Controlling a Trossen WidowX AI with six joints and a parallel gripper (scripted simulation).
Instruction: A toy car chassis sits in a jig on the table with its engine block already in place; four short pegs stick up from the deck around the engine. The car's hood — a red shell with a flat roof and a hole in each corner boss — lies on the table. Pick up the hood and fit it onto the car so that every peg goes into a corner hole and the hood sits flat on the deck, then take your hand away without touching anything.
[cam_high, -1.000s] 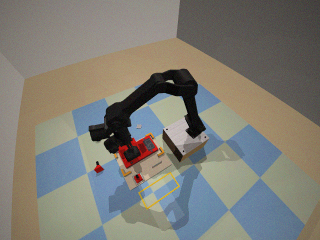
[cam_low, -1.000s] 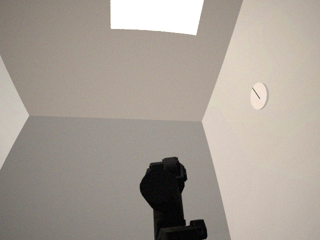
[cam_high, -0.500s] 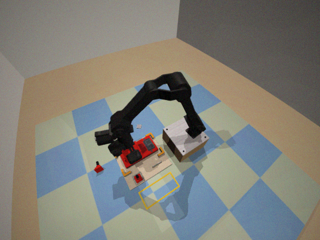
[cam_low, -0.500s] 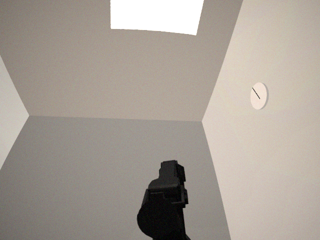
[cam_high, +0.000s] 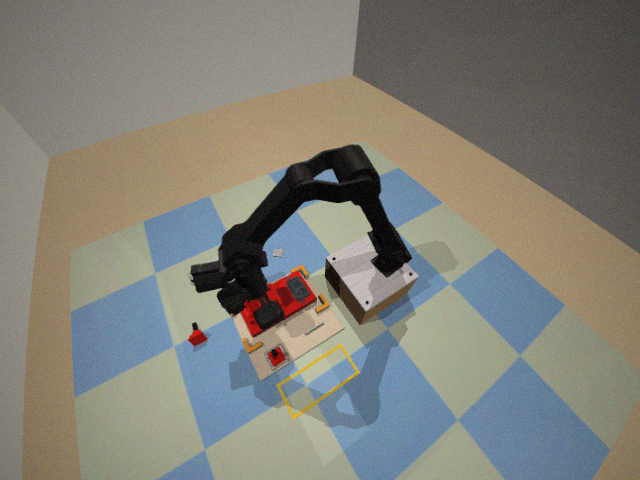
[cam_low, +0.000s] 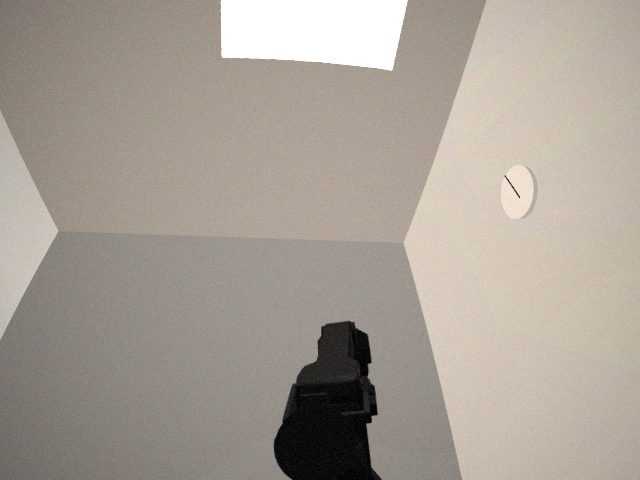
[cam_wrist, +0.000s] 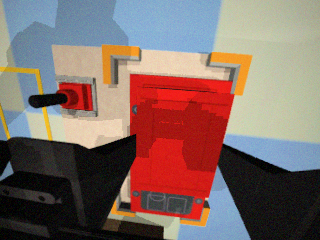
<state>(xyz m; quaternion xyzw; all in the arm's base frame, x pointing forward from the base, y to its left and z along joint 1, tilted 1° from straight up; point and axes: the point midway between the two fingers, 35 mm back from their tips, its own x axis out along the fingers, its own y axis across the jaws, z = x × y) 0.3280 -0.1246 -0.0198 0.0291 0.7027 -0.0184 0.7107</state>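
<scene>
Now: gripper tip 10 mm below the red hood. The rest, counted from my gripper tip: wheel 120 mm ahead, 220 mm to the right, 40 mm below; then small grey disc 130 mm behind, 150 mm to the right, 50 mm below; then grey engine block 10 mm to the left, 30 mm below.
</scene>
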